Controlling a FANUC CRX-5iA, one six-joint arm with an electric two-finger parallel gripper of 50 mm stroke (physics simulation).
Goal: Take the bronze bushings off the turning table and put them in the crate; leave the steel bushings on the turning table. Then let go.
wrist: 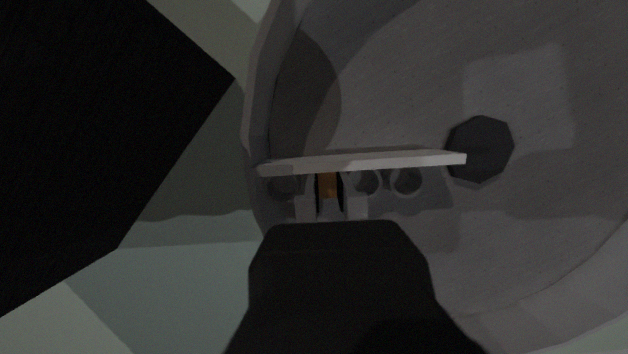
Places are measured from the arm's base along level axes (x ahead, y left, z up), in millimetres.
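Where they show: gripper, fingertip midpoint: (327, 184).
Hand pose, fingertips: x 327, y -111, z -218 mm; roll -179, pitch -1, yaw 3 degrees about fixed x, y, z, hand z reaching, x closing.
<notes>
After its pixels a point has its place.
A bronze bushing (328, 185) {z -215, x 328, y -112 mm} stands on the turning table (400, 100) {z -247, x 397, y -40 mm}, right in front of a pale bar. My gripper (327, 184) {z -218, x 327, y -111 mm} is shut on this bushing, one dark finger pad on each side of it. Two grey steel bushings (366, 182) (406, 181) {z -246, x 408, y -117 mm} stand to the right of the fingers, close to the bar. Another round grey bushing (284, 187) shows dimly in shadow to the left of the fingers. The lower end of the bronze bushing is hard to make out. The crate cannot be made out with certainty in this view.
The pale bar (365, 161) {z -201, x 355, y -89 mm} crosses the turning table from the left rim toward the dark hub (481, 149) {z -239, x 474, y -85 mm}. The raised rim (255, 90) {z -204, x 275, y -38 mm} curves close on the left. A large black block-like shape (100, 125) {z -185, x 175, y -61 mm} fills the left side. A pale green surface (200, 290) {z -300, x 141, y -297 mm} lies below left.
</notes>
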